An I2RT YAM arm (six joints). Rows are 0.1 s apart.
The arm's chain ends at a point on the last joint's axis. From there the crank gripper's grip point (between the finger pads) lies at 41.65 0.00 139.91 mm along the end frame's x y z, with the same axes.
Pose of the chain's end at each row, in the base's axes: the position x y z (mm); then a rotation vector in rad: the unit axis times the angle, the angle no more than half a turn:
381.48, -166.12, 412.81, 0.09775, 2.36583, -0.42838
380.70, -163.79, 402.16, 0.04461, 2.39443, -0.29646
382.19, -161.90, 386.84, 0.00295, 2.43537, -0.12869
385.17, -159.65, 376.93, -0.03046, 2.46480, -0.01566
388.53, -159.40, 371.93, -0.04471, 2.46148, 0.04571
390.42, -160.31, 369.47, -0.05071, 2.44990, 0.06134
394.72, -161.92, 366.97, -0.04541, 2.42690, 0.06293
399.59, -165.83, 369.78, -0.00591, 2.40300, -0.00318
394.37, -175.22, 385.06, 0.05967, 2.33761, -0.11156
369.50, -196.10, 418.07, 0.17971, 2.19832, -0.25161
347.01, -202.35, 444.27, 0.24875, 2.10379, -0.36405
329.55, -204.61, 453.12, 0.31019, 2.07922, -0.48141
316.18, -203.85, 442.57, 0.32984, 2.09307, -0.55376
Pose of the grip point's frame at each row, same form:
441.22, -214.66, 288.78, 0.09775, 2.36583, -0.42838
441.51, -197.37, 273.77, 0.04461, 2.39443, -0.29646
440.70, -176.34, 253.88, 0.00295, 2.43537, -0.12869
440.32, -161.23, 241.78, -0.03046, 2.46480, -0.01566
443.93, -154.05, 236.98, -0.04471, 2.46148, 0.04571
447.27, -153.13, 235.21, -0.05071, 2.44990, 0.06134
454.65, -154.50, 234.07, -0.04541, 2.42690, 0.06293
462.99, -166.14, 238.29, -0.00591, 2.40300, -0.00318
465.40, -188.70, 258.24, 0.05967, 2.33761, -0.11156
453.06, -228.72, 302.91, 0.17971, 2.19832, -0.25161
435.49, -250.39, 338.57, 0.24875, 2.10379, -0.36405
413.28, -266.91, 351.05, 0.31019, 2.07922, -0.48141
393.96, -273.54, 340.58, 0.32984, 2.09307, -0.55376

